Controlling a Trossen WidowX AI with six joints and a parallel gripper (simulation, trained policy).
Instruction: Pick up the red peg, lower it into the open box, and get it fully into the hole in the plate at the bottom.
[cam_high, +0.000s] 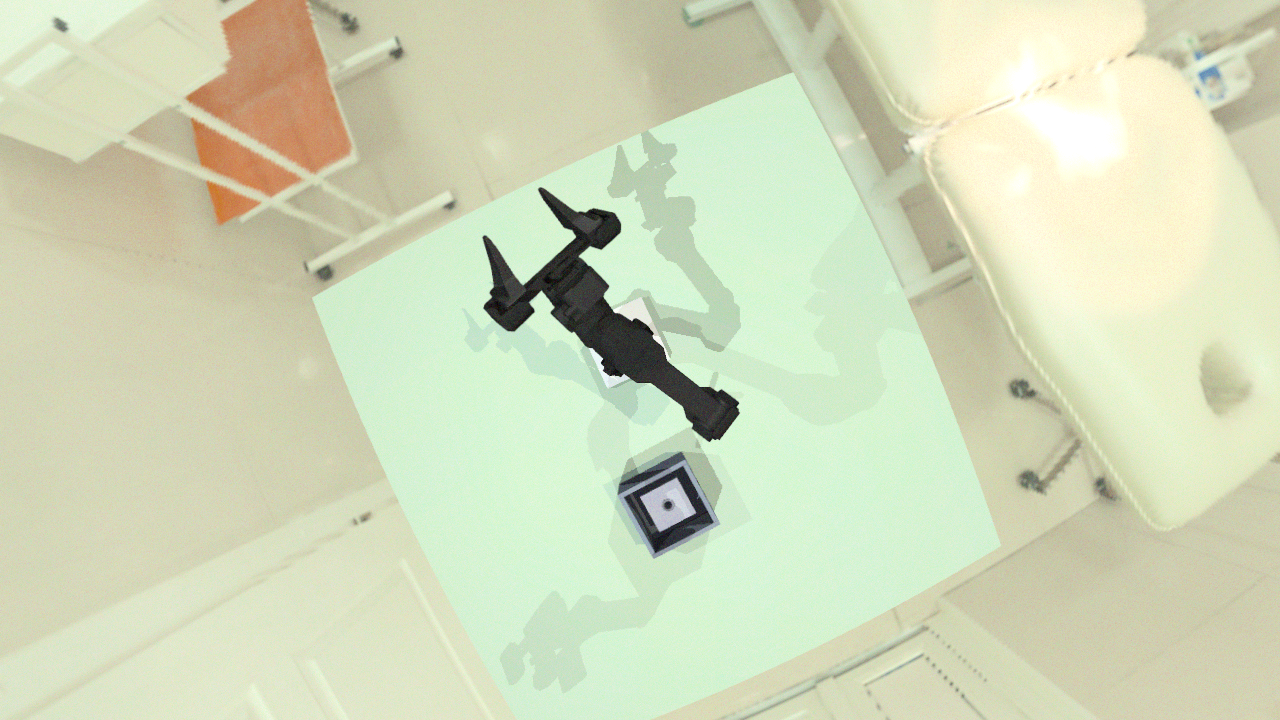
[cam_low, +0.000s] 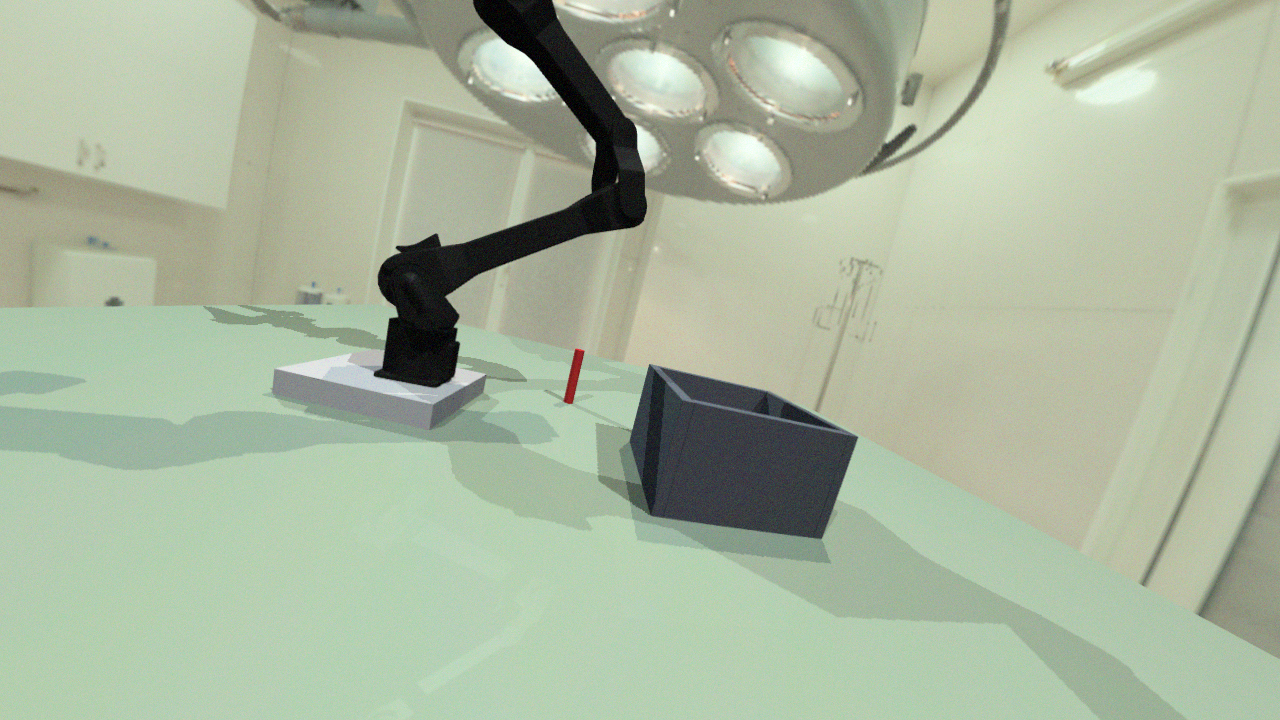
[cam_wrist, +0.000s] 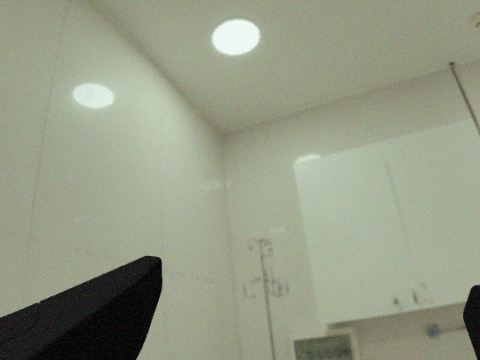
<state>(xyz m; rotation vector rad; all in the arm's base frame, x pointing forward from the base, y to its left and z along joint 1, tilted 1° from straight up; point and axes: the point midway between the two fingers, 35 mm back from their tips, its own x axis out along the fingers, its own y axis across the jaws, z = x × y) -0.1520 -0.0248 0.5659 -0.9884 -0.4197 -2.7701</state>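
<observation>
My gripper tip is now 57 cm above the red peg, 36 cm short of it and 13 cm to the right of it. Round my gripper tip: plate (57 cm below, 51 cm ahead, 7 cm to the right); dark box (58 cm below, 51 cm ahead, 7 cm to the right).
</observation>
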